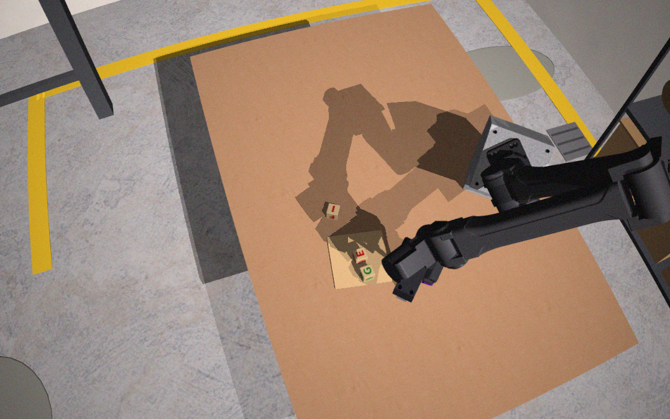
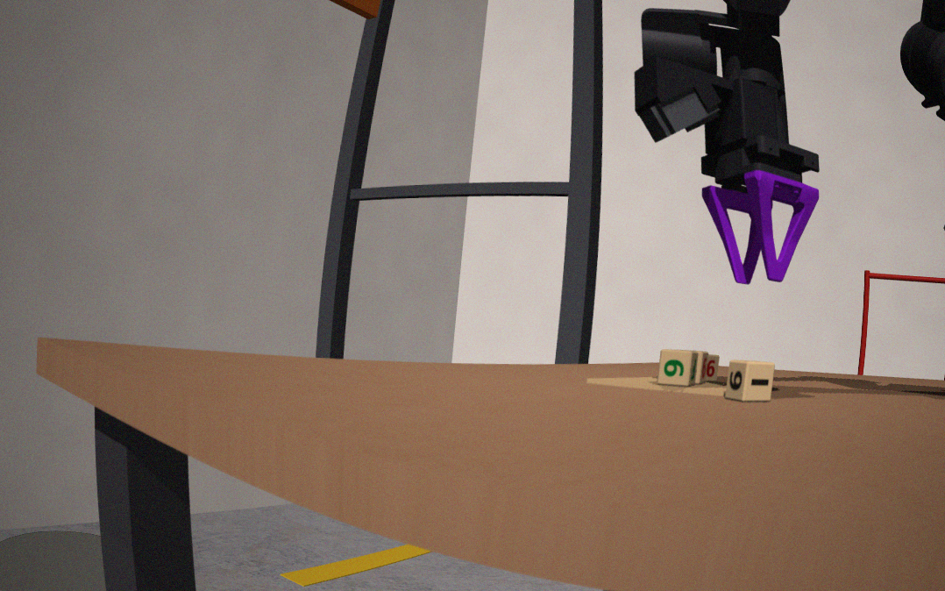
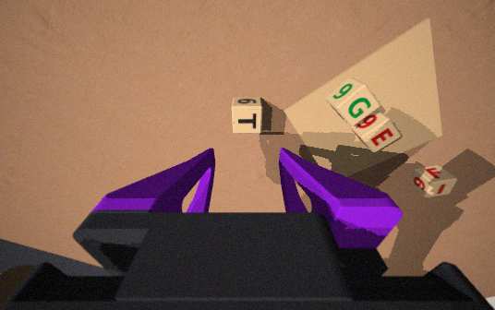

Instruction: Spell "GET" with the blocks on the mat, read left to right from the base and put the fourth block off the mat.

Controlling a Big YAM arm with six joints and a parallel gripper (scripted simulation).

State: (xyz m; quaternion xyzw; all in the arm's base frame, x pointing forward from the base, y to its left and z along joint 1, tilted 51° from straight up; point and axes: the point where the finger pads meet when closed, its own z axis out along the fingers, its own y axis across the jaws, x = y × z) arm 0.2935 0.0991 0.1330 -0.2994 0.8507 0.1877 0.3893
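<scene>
Now: the E block 100 mm to the right of my hand, 100 mm ahead of it and 80 mm below it. From my hand the other things lie so: G block: 90 mm ahead, 80 mm below, 50 mm to the right; then square mat: 100 mm to the right, 100 mm below, 100 mm ahead.
</scene>
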